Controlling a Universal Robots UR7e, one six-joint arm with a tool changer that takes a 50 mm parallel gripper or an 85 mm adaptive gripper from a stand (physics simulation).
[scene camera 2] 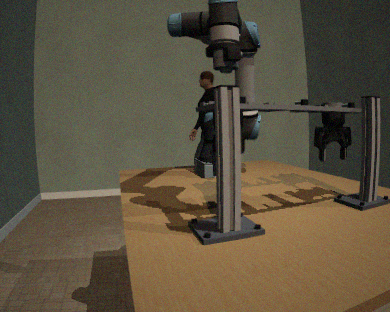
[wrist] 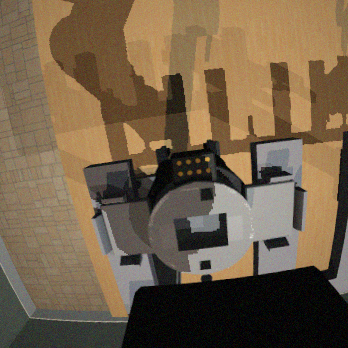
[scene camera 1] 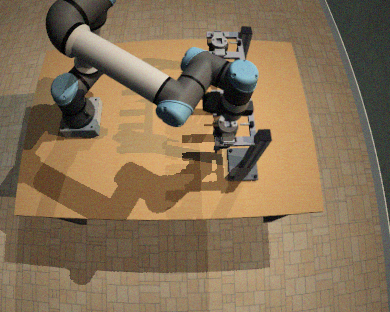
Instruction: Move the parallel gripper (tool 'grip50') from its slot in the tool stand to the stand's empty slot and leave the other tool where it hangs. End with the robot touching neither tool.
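Pixels of known places: hand at its tool point: (scene camera 2: 225, 68); arm's base at its link origin: (scene camera 1: 79, 113).
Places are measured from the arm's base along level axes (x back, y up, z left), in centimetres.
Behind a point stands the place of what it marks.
The parallel gripper (wrist: 187, 148) hangs in the stand's slot at the near end. Its round top plate (scene camera 1: 227, 125) @[z -26.4, x -58.7, y 22.2 cm] (wrist: 200, 227) @[z -26.2, x -59.1, y 22.2 cm] lies between two fork arms, with gold contacts at one edge. Its two dark fingertips show apart in the wrist view; the near post largely hides it in scene camera 2. The arm's bare tool changer (scene camera 2: 225, 62) @[z -27.9, x -61.6, y 32.1 cm] is above it, apart, and carries no tool. The other tool (scene camera 1: 218, 41) @[z 10.4, x -63.2, y 22.2 cm] (scene camera 2: 332, 135) @[z 7.3, x -64.7, y 13.5 cm], black with spread fingers, hangs in the far-end slot. The arm covers the middle of the stand in scene camera 1, so the empty slot is hidden there.
The stand's near post (scene camera 1: 256, 155) @[z -34.2, x -69.8, y 9.5 cm] (scene camera 2: 228, 160) @[z -33.6, x -71.5, y 9.9 cm] rises close beside the wrist. The far post (scene camera 1: 245, 42) @[z 11.9, x -75.4, y 18.6 cm] (scene camera 2: 370, 150) @[z 11.0, x -76.6, y 9.6 cm] stands beyond the other tool. The rail (scene camera 2: 285, 107) @[z -16.5, x -69.6, y 20.9 cm] joins the posts. A person (scene camera 2: 206, 82) stands behind the table.
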